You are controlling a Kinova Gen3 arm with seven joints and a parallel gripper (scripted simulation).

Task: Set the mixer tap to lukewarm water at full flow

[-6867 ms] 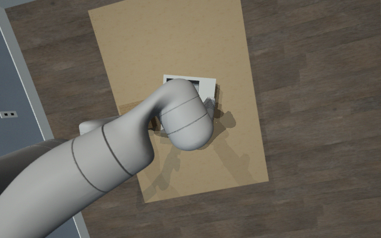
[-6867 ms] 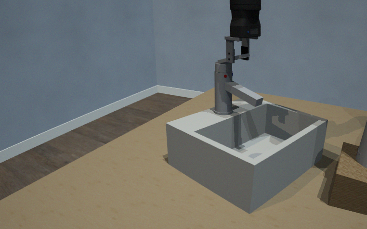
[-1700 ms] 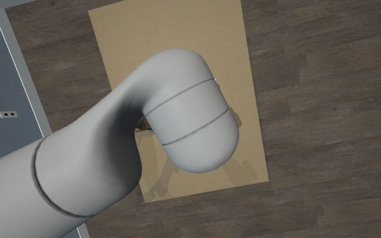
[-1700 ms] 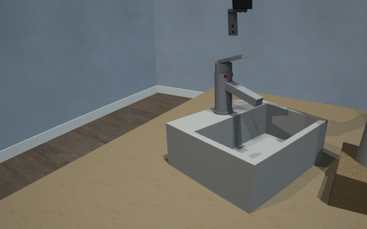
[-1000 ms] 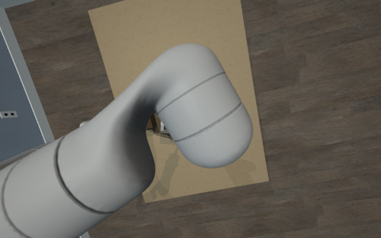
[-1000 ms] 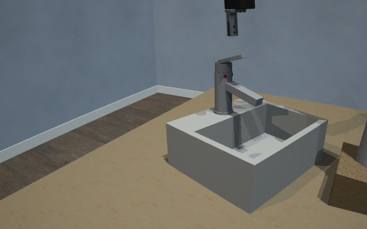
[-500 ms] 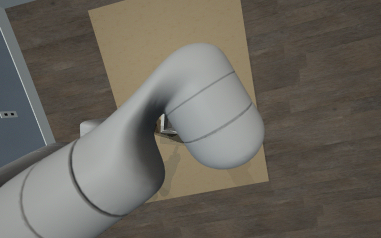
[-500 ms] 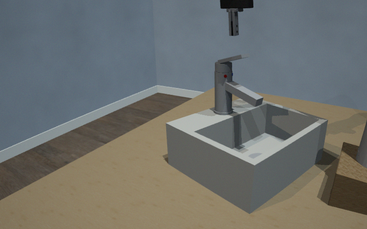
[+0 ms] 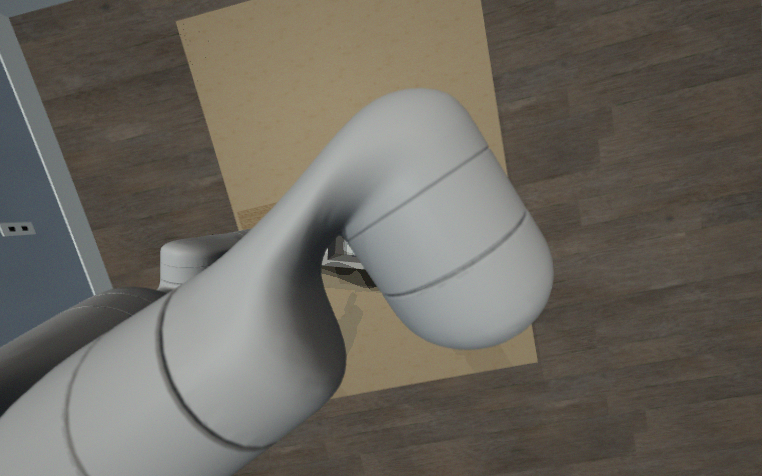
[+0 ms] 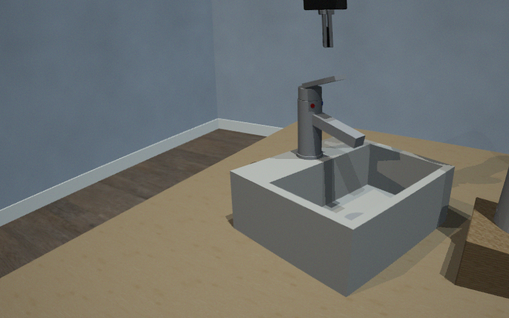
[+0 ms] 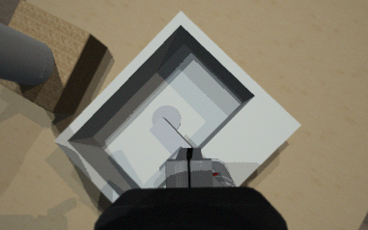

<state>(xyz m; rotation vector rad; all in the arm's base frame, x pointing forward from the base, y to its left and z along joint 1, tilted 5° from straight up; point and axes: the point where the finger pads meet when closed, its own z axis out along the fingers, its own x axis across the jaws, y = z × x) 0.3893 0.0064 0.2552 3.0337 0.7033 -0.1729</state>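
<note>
My hand is 2 cm short of the flat lever, 3 cm to the left of it and 9 cm above it. The rest, counted from my hand: grey square sink 6 cm behind, 33 cm below; then grey mixer tap 4 cm ahead, 4 cm to the right, 14 cm below.
</note>
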